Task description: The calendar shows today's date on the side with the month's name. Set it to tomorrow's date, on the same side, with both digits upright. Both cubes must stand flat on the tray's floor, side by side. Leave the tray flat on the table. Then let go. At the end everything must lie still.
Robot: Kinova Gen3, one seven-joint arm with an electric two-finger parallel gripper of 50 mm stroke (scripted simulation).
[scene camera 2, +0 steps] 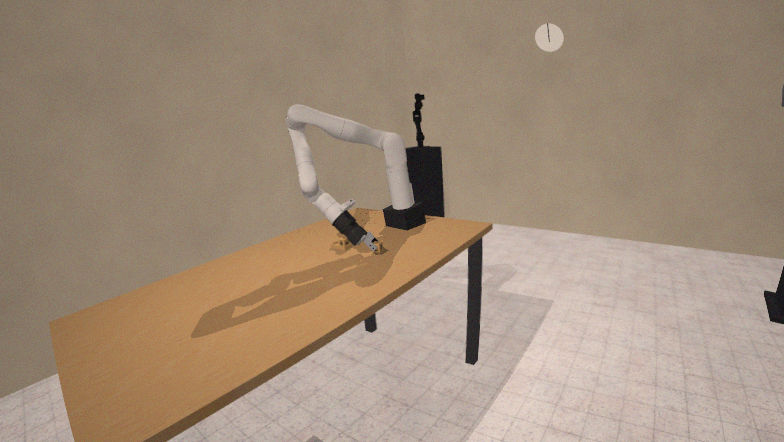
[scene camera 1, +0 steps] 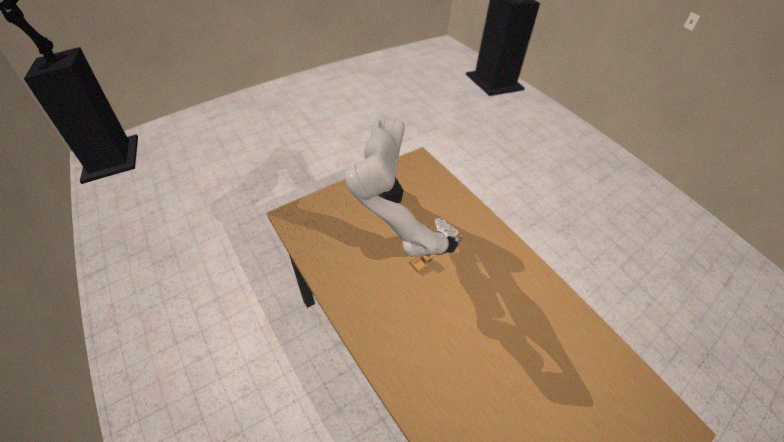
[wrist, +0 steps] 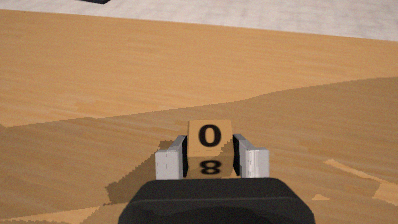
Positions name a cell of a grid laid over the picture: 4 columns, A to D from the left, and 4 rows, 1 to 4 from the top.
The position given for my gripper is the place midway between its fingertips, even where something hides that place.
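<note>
My gripper (scene camera 2: B3) is there for me to see. Through the wrist camera I find a wooden date cube (wrist: C3), and my own gripper (wrist: C3) appears in that view too.
</note>
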